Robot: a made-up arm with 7 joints. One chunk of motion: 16 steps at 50 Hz.
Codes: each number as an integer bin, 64 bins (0 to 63) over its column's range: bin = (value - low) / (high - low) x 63, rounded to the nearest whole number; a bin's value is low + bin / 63 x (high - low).
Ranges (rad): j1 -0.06..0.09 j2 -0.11..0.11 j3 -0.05..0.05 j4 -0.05..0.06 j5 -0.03..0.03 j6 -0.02..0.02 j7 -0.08..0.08
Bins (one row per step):
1: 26 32 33 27 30 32 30
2: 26 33 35 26 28 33 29
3: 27 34 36 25 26 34 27
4: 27 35 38 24 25 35 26
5: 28 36 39 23 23 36 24
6: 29 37 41 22 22 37 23
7: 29 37 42 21 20 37 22
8: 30 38 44 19 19 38 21
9: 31 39 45 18 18 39 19
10: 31 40 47 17 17 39 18
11: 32 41 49 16 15 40 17
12: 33 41 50 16 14 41 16
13: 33 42 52 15 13 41 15
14: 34 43 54 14 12 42 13
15: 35 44 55 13 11 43 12
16: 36 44 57 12 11 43 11
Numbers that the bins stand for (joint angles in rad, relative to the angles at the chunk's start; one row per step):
1: 0.0019 0.0017 0.0024 -0.0029 -0.0014 0.0003 -0.0038
2: 0.0019 0.0052 0.0056 -0.0046 -0.0033 0.0010 -0.0063
3: 0.0043 0.0087 0.0071 -0.0063 -0.0052 0.0016 -0.0114
4: 0.0043 0.0122 0.0103 -0.0081 -0.0062 0.0022 -0.0140
5: 0.0067 0.0157 0.0119 -0.0098 -0.0081 0.0029 -0.0190
6: 0.0090 0.0192 0.0151 -0.0116 -0.0090 0.0035 -0.0216
7: 0.0090 0.0192 0.0167 -0.0133 -0.0110 0.0035 -0.0241
8: 0.0114 0.0227 0.0198 -0.0168 -0.0119 0.0041 -0.0267
9: 0.0138 0.0262 0.0214 -0.0186 -0.0129 0.0048 -0.0317
10: 0.0138 0.0297 0.0246 -0.0203 -0.0138 0.0048 -0.0343
11: 0.0162 0.0332 0.0278 -0.0221 -0.0157 0.0054 -0.0368
12: 0.0186 0.0332 0.0294 -0.0221 -0.0167 0.0060 -0.0394
13: 0.0186 0.0367 0.0325 -0.0238 -0.0176 0.0060 -0.0419
14: 0.0210 0.0402 0.0357 -0.0256 -0.0186 0.0067 -0.0470
15: 0.0233 0.0437 0.0373 -0.0273 -0.0195 0.0073 -0.0495
16: 0.0257 0.0437 0.0405 -0.0290 -0.0195 0.0073 -0.0521

